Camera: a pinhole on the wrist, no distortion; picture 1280 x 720 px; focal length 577.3 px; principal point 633.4 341.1 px. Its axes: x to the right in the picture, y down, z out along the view. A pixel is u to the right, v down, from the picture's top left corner.
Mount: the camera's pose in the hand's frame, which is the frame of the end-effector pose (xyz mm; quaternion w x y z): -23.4 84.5 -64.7 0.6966 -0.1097 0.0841 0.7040
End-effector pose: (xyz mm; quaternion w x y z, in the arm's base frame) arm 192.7 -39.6 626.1 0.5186 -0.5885 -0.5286 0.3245
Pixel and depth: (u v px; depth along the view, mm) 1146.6 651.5 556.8
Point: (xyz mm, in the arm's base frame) 11.6 -215.7 -187.8
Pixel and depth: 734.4 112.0 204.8
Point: 137.8 58.8 435.3
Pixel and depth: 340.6 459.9 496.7
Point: -291.9 -51.0 505.8
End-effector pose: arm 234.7 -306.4 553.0 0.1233 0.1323 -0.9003 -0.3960
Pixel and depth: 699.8 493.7 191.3
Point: 252.1 -101.1 587.2
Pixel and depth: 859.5 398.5 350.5
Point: 181.9 79.6 623.1
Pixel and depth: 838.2 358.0 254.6
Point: 188.3 -30.4 625.5
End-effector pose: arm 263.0 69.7 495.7 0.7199 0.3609 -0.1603 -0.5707
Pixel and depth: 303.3 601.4 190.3
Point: 156.7 132.0 637.5
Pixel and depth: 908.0 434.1 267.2
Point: 336.4 113.9 813.0
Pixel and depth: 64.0 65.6 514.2
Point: -230.1 -339.7 671.9
